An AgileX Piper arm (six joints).
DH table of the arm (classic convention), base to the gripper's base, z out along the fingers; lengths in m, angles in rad. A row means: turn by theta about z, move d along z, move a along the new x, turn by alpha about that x. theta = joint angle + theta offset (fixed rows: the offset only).
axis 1: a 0; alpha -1.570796; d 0.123; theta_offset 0
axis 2: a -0.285; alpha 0; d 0; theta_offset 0.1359
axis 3: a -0.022; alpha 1.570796; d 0; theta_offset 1.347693
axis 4: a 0; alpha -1.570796; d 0.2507; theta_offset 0
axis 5: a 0; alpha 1.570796; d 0; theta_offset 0
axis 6: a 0; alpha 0; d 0.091; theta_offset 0
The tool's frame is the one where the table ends.
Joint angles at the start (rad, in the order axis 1, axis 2, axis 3, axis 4, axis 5, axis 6):
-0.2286, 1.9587, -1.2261, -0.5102, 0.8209, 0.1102
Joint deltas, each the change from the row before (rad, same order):
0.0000, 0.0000, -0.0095, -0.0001, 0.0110, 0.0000
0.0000, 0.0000, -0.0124, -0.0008, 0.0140, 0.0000
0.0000, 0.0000, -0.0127, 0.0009, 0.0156, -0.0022
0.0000, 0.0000, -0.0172, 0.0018, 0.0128, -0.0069
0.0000, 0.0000, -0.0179, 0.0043, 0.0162, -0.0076
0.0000, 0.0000, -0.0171, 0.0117, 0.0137, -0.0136
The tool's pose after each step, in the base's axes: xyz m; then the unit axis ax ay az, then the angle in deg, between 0 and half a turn. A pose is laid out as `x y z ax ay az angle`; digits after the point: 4 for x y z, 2 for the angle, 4 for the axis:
0.3546 -0.1162 0.1550 0.0051 0.9802 -0.1978 175.62
0.3560 -0.1170 0.1578 0.0074 0.9797 -0.2002 175.73
0.3571 -0.1177 0.1607 0.0094 0.9793 -0.2020 175.93
0.3594 -0.1185 0.1646 0.0095 0.9790 -0.2038 175.77
0.3615 -0.1192 0.1686 0.0105 0.9787 -0.2049 175.77
0.3635 -0.1193 0.1723 0.0103 0.9791 -0.2029 175.71

